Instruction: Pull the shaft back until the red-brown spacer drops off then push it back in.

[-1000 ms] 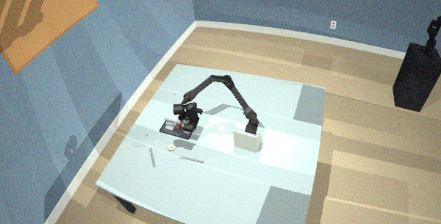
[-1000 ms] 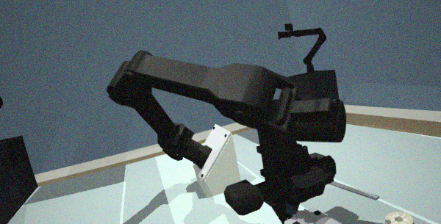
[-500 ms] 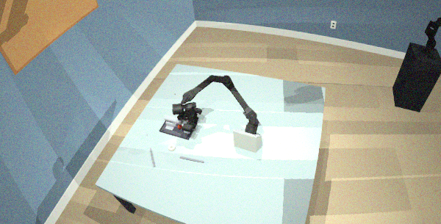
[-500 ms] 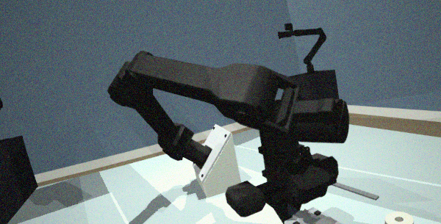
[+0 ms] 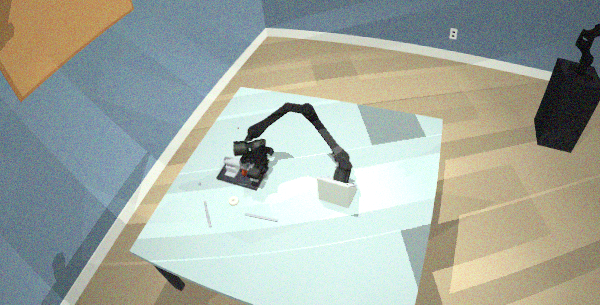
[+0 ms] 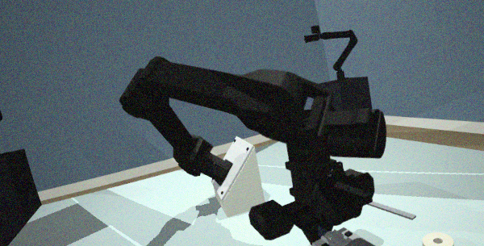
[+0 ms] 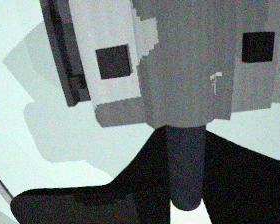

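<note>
Right now my gripper tip is 7 cm short of the shaft and 3 cm below it. From my gripper tip the other things lie so: fixture (13 cm ahead, 1 cm to the left); then red-brown spacer (10 cm ahead, 2 cm below); then grey washer (14 cm ahead, 11 cm to the right, 4 cm below).
</note>
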